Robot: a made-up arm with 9 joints. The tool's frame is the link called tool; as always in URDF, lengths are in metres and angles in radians.
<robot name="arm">
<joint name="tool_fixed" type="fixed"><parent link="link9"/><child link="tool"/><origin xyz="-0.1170 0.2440 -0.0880" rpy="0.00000 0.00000 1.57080"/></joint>
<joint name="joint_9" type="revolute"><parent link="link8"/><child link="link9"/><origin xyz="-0.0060 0.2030 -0.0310" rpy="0.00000 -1.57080 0.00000"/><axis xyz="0 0 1"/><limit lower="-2.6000" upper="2.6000" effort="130" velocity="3"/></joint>
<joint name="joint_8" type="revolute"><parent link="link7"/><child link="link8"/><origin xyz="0.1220 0.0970 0.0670" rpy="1.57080 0.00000 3.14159"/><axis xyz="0 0 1"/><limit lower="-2.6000" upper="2.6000" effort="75" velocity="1.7"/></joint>
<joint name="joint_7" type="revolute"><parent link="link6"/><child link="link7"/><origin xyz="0.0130 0.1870 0.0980" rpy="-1.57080 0.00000 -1.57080"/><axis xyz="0 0 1"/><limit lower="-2.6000" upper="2.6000" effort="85" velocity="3"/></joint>
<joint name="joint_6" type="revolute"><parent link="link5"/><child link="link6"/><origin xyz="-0.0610 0.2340 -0.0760" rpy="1.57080 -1.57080 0.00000"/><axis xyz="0 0 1"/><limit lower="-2.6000" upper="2.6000" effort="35" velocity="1.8"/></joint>
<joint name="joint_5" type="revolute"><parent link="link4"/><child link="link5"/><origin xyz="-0.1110 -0.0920 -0.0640" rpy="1.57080 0.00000 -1.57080"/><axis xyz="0 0 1"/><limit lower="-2.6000" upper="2.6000" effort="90" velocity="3"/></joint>
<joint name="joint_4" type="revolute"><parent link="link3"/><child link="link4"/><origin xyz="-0.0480 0.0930 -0.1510" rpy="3.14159 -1.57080 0.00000"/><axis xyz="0 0 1"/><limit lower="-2.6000" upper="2.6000" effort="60" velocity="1.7"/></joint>
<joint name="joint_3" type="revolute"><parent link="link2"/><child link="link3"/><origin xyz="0.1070 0.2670 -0.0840" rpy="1.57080 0.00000 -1.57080"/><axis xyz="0 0 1"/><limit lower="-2.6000" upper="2.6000" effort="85" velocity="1.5"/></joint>
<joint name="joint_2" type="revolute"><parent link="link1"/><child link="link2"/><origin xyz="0.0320 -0.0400 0.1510" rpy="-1.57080 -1.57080 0.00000"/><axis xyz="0 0 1"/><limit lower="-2.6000" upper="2.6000" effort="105" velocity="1.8"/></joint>
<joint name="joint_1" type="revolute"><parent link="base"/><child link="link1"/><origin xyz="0.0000 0.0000 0.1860" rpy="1.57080 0.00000 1.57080"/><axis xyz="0 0 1"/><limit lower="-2.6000" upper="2.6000" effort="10" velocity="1.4"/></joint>
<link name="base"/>
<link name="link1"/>
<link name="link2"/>
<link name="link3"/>
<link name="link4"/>
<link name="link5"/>
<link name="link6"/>
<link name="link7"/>
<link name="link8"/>
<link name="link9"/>
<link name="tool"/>
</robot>
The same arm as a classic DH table. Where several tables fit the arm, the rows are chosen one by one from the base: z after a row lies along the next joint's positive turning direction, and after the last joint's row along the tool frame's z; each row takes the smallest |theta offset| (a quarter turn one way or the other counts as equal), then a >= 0, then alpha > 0; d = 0 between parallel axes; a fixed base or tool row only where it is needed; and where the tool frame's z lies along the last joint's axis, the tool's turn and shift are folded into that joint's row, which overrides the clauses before.
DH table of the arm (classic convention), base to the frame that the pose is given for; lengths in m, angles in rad. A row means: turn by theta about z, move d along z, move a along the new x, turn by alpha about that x. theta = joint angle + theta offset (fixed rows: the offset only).
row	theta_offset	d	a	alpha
base (fixed)	1.5708	0.186	0	1.5708
joint_1	0	0.151	0.032	-1.5708
joint_2	0	-0.124	0.267	-1.5708
joint_3	-1.5708	-0.258	0.093	1.5708
joint_4	0	-0.112	0.092	1.5708
joint_5	0	0.035	-0.061	1.5708
joint_6	0	-0.136	-0.187	-1.5708
joint_7	0	0.08	0.122	-1.5708
joint_8	-1.5708	0.066	0.203	-1.5708
joint_9	0.4471	0	0.2706	0
tool (fixed)	-0.4471	-0.082	0	0
Joint limits (rad, base to tool): -2.6..2.6 -2.6..2.6 -2.6..2.6 -2.6..2.6 -2.6..2.6 -2.6..2.6 -2.6..2.6 -2.6..2.6 -2.6..2.6

